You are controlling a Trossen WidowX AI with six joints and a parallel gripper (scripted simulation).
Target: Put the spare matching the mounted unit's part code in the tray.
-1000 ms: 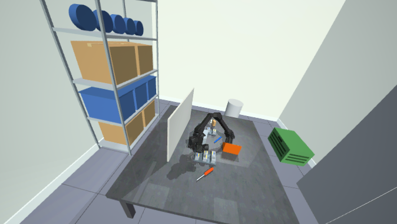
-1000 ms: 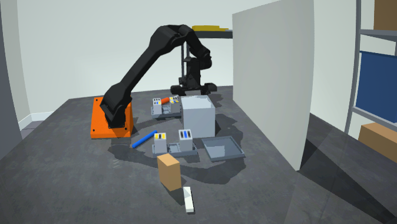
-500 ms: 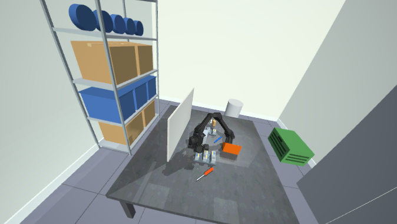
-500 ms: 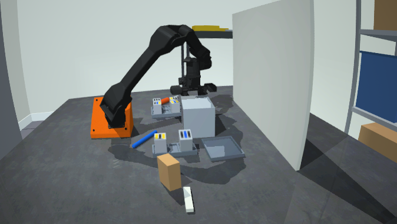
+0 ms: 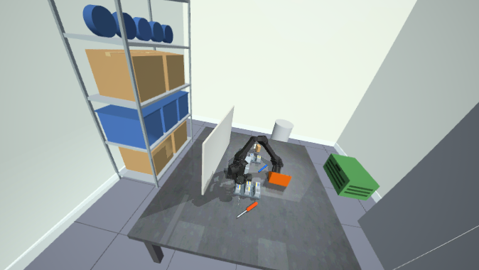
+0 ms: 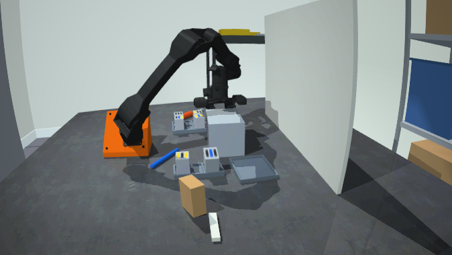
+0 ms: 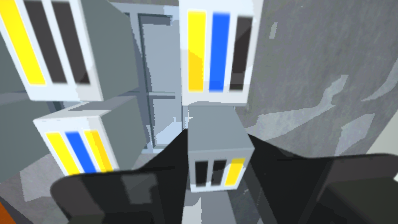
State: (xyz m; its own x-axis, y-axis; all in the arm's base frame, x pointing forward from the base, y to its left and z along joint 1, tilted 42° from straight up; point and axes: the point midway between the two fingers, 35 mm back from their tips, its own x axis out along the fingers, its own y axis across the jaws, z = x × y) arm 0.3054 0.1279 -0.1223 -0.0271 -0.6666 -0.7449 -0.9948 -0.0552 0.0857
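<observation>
My gripper tip is now 3 cm short of the grey tray, 35 cm to the left of it and 1 cm above it. Round my gripper tip: grey mounted unit: 1 cm behind, 17 cm to the right, 3 cm above; then grey spare: 3 cm above; then rack: 8 cm behind, 3 cm to the left, 1 cm below.
</observation>
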